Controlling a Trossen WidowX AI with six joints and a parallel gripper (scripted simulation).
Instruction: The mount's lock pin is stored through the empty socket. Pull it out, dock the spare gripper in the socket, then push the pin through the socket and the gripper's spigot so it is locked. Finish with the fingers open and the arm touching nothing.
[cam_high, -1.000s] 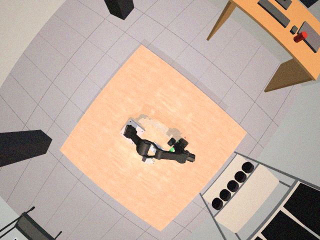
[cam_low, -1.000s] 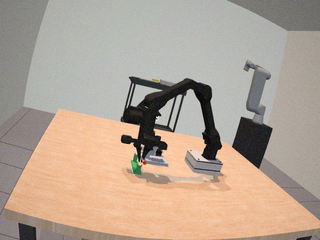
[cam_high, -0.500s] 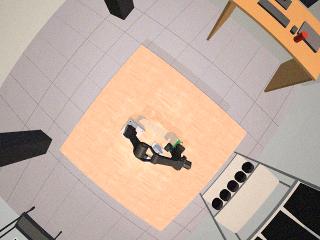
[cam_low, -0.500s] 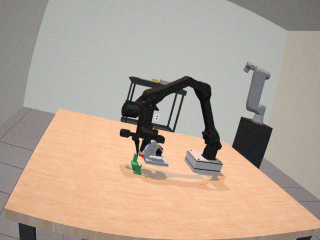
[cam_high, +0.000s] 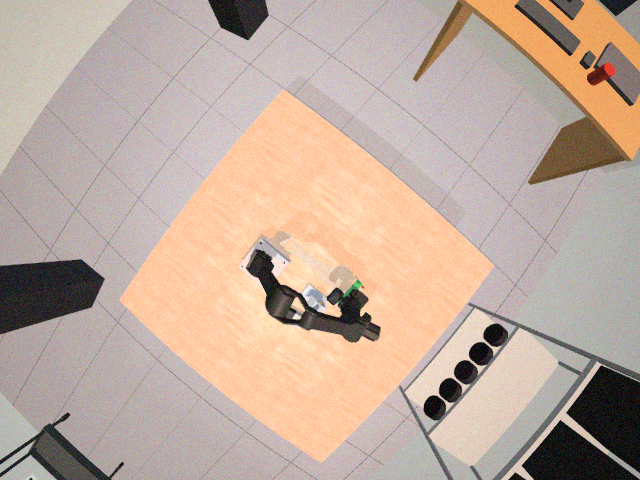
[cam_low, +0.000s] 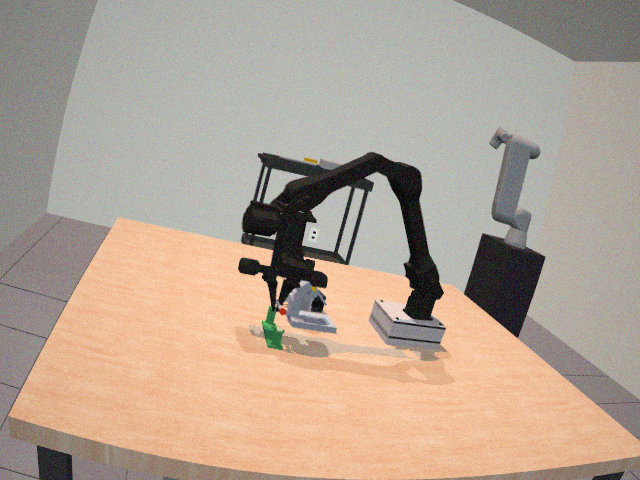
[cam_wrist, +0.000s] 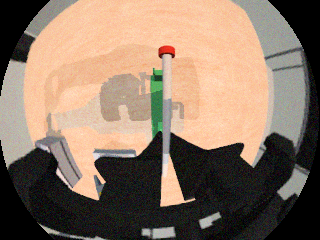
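Right now the green cradle is 30 mm below my gripper tip and 20 mm to the left of it. Round my gripper tip: grey mount: 100 mm behind, 80 mm to the right; then spare gripper: 200 mm to the right, 130 mm behind, 30 mm below.
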